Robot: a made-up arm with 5 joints.
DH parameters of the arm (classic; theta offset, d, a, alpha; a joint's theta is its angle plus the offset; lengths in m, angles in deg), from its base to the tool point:
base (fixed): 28.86 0 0.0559 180
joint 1: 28.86 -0.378 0.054 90
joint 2: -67.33 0 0.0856 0
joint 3: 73.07 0 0.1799 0
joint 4: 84.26 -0.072 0.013 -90
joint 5: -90 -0.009 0.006 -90
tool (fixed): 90 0.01 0 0
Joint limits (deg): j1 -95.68..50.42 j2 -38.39..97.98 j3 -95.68..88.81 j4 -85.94..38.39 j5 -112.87..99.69
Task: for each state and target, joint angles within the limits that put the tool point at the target. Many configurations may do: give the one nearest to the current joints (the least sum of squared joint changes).
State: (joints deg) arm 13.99 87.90 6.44 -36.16 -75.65
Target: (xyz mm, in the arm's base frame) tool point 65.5 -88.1 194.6
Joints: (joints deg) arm 50.11 64.15 31.96 -33.94 -79.96
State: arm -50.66 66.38 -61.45 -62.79 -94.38
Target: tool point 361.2 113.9 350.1
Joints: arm -26.83 53.07 -41.43 -68.86 -101.25
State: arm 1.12 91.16 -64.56 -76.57 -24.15
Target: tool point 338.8 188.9 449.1
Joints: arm -39.93 66.36 -90.20 -82.00 -29.40
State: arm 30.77 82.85 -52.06 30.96 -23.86
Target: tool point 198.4 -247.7 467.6
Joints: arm 49.95 46.13 -77.40 27.44 -24.98
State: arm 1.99 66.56 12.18 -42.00 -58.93
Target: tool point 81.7 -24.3 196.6
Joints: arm -25.18 88.96 34.53 -40.30 -58.32
